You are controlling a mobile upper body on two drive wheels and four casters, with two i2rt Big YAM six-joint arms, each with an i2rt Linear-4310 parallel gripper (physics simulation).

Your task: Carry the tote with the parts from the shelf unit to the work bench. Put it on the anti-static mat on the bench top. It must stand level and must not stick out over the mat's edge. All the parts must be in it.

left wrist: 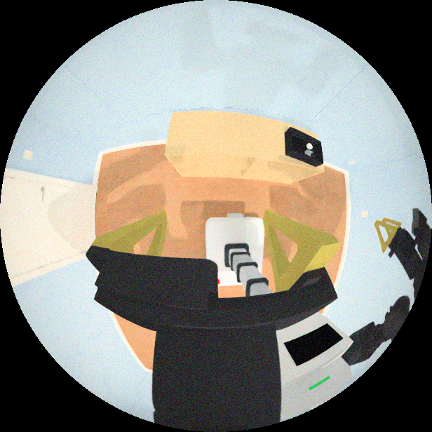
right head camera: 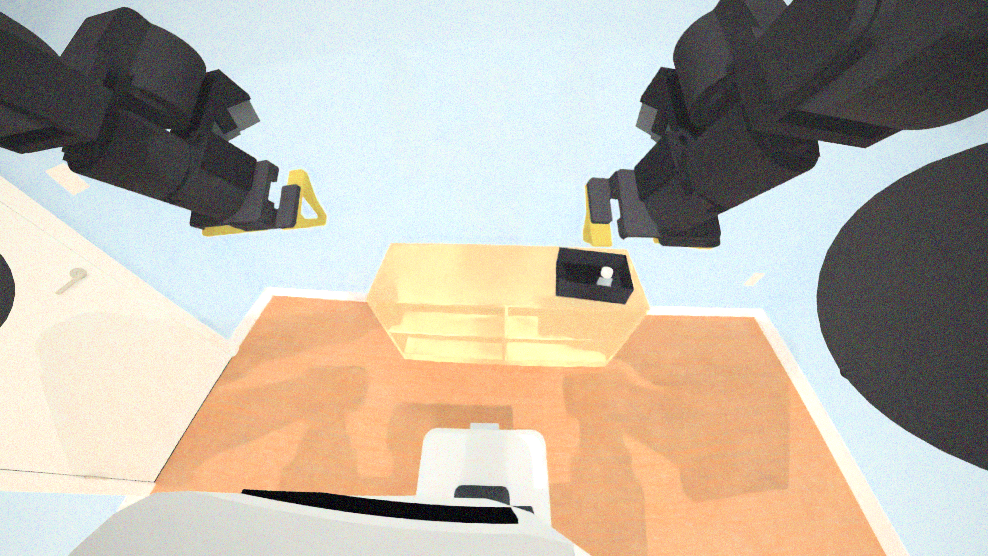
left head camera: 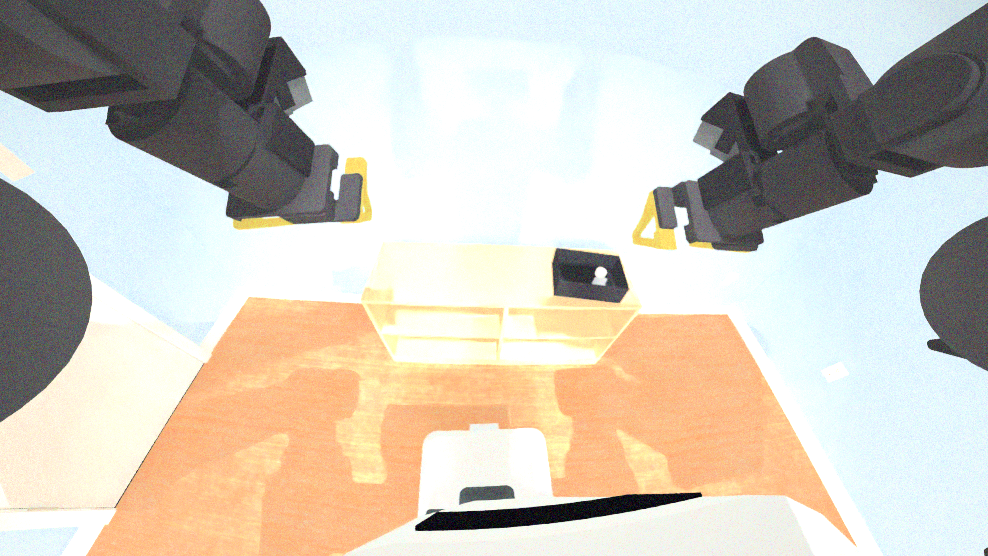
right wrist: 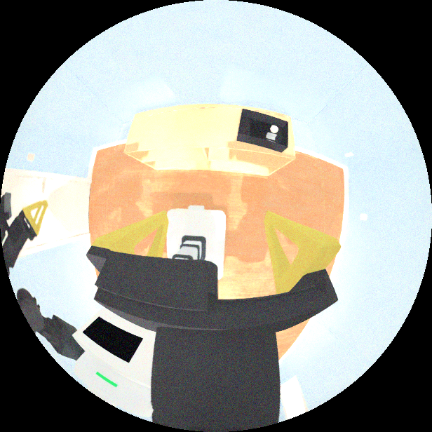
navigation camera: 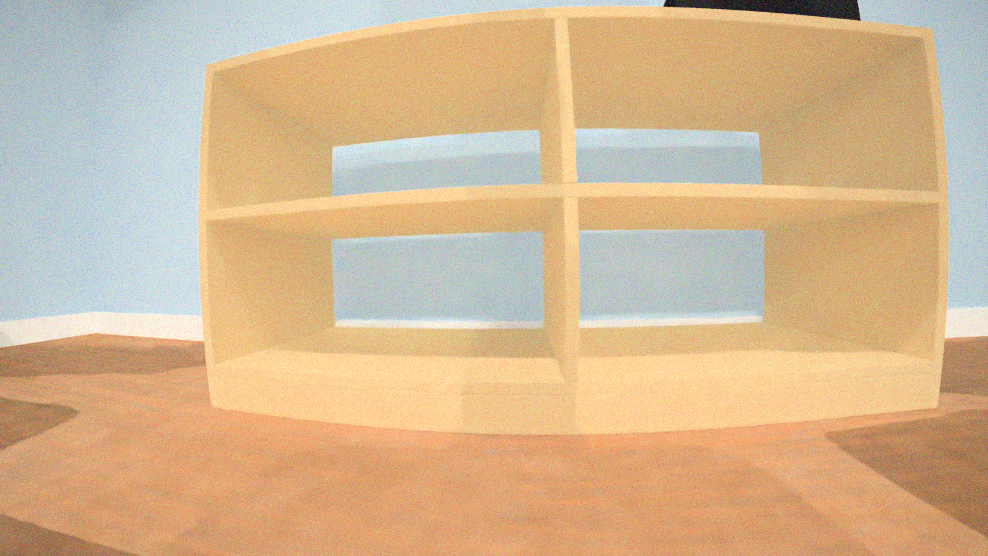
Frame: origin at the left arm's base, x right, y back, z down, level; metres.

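Seen in the pictures: left gripper, between the fingertips: [right head camera: 295, 222] [left head camera: 333, 217]; right gripper, between the fingertips: [right head camera: 620, 237] [left head camera: 662, 240].
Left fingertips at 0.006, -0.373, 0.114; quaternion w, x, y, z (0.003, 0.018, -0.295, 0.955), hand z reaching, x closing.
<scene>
A point is followed by its place in that frame, as x, y, z.
A black open tote [left head camera: 587, 289] {0.650, -0.754, 0.733} [right head camera: 590, 289] {0.652, -0.753, 0.729} [left wrist: 303, 146] [right wrist: 257, 131] [navigation camera: 766, 9] {0.667, -0.751, 0.759} rests on the right part of the top board of the light wooden shelf unit [left head camera: 469, 273] {0.163, -0.901, 0.800} [right head camera: 476, 273] {0.185, -0.901, 0.799} [left wrist: 225, 135] [right wrist: 185, 130] [navigation camera: 571, 276] {0.317, -0.725, 1.188}. Inside it show a white round part [left head camera: 600, 272] {0.768, -0.886, 0.773} [right head camera: 606, 271] {0.771, -0.892, 0.773} [left wrist: 309, 146] [right wrist: 274, 129] and a grey part [left head camera: 599, 282] {0.749, -0.834, 0.783} [right head camera: 605, 282] {0.753, -0.834, 0.782}; the tote's walls may hide others. My left gripper [left head camera: 304, 207] [right head camera: 266, 217] [left wrist: 214, 215] and right gripper [left head camera: 690, 238] [right head camera: 639, 231] {0.440, -0.356, 0.129} [right wrist: 216, 214] are open and empty, apart from the tote. The work bench and mat do not show.
The shelf unit stands ahead of my white base [left head camera: 483, 456] {0.217, -0.214, 1.150} [right head camera: 483, 456] {0.226, -0.212, 1.150}, near a blue wall [navigation camera: 103, 172] {-1.451, -1.228, 0.730}. A pale door [right head camera: 124, 387] {-1.564, -0.294, 0.969} [left wrist: 55, 220] is at the left. My arms' shadows fall on the wooden floor [left head camera: 310, 345] {-0.856, -0.839, 1.410} [navigation camera: 483, 497] {0.206, -0.607, 1.410}.
</scene>
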